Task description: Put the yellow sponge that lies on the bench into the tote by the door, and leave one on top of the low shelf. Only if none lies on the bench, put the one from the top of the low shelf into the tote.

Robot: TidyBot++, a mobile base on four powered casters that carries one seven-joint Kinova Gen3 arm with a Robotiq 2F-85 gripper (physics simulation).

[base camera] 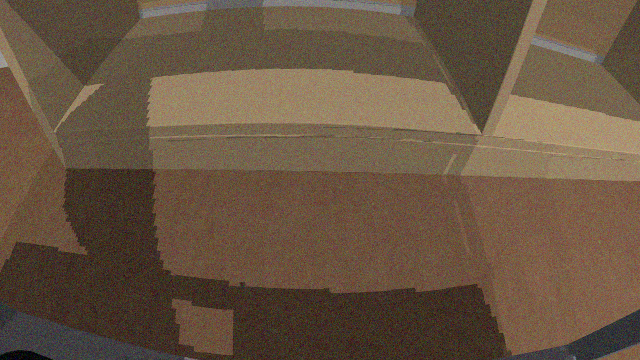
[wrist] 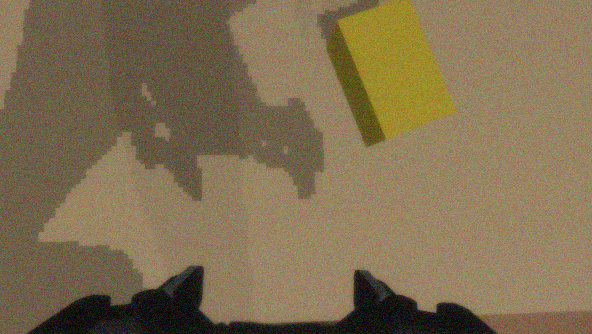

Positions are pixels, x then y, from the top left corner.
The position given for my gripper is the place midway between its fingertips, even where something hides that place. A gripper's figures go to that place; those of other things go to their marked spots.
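My gripper (wrist: 279, 285) is 0.17 m from the lens, and there's a yellow sponge (wrist: 385, 66) that sits 0.23 m from the lens.
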